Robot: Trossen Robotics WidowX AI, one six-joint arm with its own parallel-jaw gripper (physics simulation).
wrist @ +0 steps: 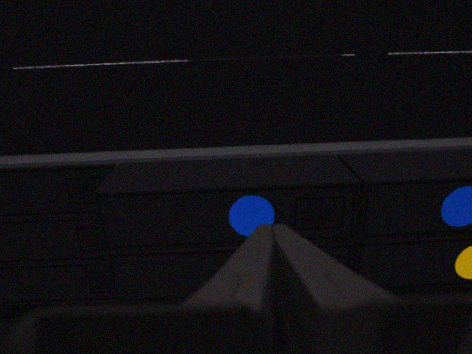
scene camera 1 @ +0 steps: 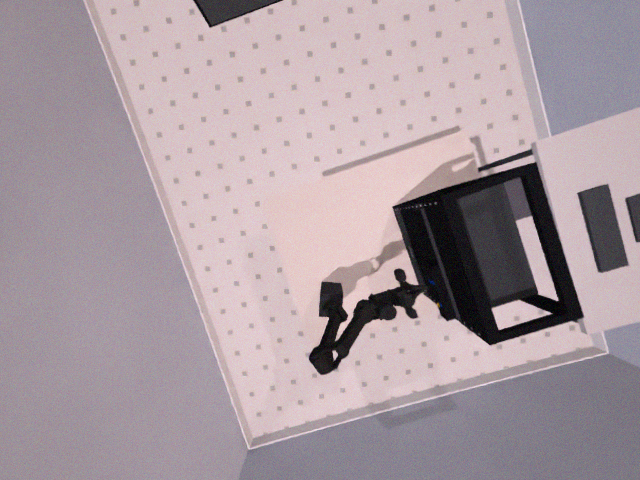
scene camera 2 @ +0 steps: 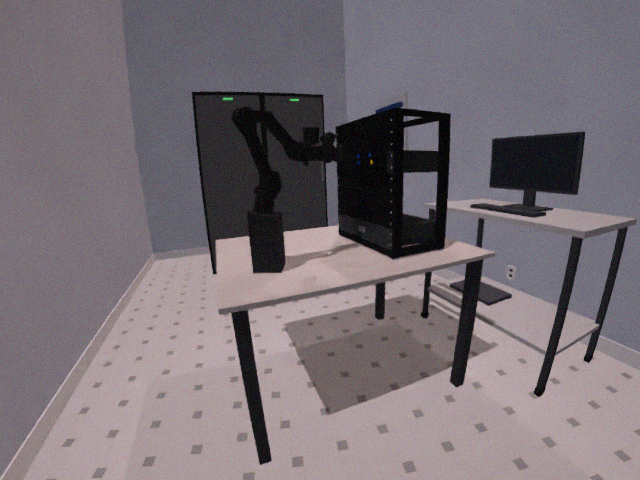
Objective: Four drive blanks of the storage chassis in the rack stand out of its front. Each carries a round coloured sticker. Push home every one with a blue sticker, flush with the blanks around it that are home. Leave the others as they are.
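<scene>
In the wrist view a drive blank with a blue sticker (wrist: 251, 215) stands out past the blanks at its left; its top face shows. To its right is a blank with another blue sticker (wrist: 457, 206), its top face also showing, above one with a yellow sticker (wrist: 465, 262). Scene camera 2 shows a third blue sticker (scene camera 2: 358, 162) at lower left of the group; my fingers hide that spot in the wrist view. My gripper (wrist: 271, 237) (scene camera 1: 425, 289) is shut and empty, its tips at the upper-left blank's sticker, slightly right and low. Contact is unclear.
The black rack (scene camera 1: 550, 248) (scene camera 2: 443, 180) stands on the table (scene camera 2: 310, 283). A pale ledge (wrist: 200, 153) runs above the blanks. A side desk (scene camera 2: 594, 223) with a monitor (scene camera 2: 537, 164) is behind the rack, and a dark cabinet (scene camera 2: 222, 165) is at the back.
</scene>
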